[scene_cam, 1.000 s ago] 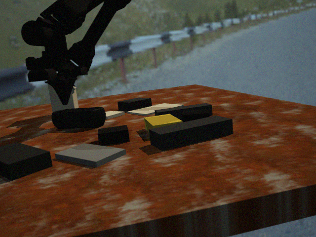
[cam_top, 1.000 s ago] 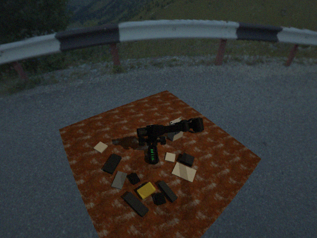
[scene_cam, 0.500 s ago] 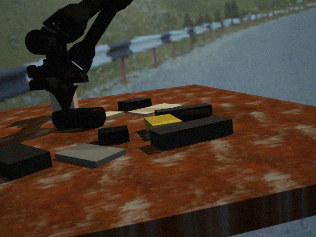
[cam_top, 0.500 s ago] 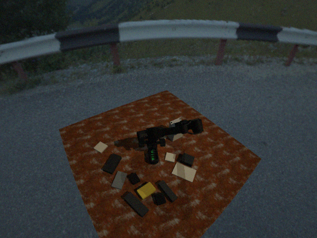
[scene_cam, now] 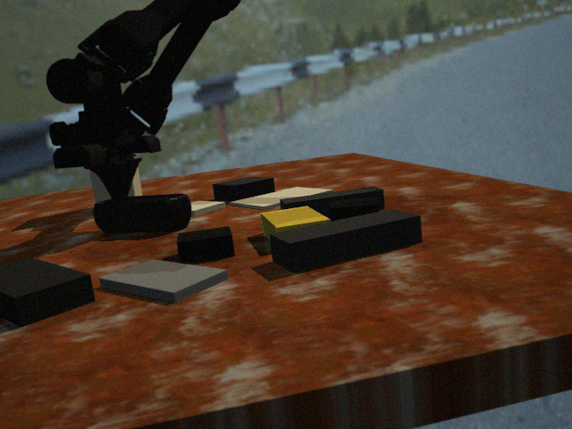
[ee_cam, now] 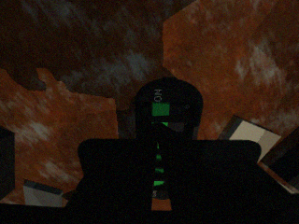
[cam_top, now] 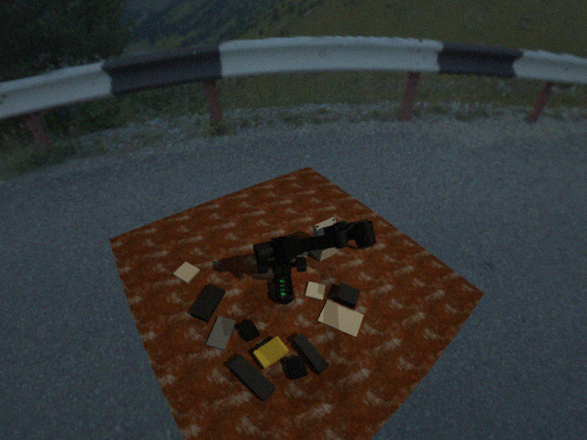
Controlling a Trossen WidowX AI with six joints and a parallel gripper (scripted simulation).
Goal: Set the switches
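The cream tile lies 110 mm behind my gripper tip, 100 mm to the left of it and 30 mm below it. The rest, counted from my gripper tip: cream plate (260 mm to the left, 120 mm behind, 40 mm below); grey plate (300 mm ahead, 100 mm to the left, 30 mm below); yellow block (250 mm to the left, 180 mm ahead, 30 mm below).
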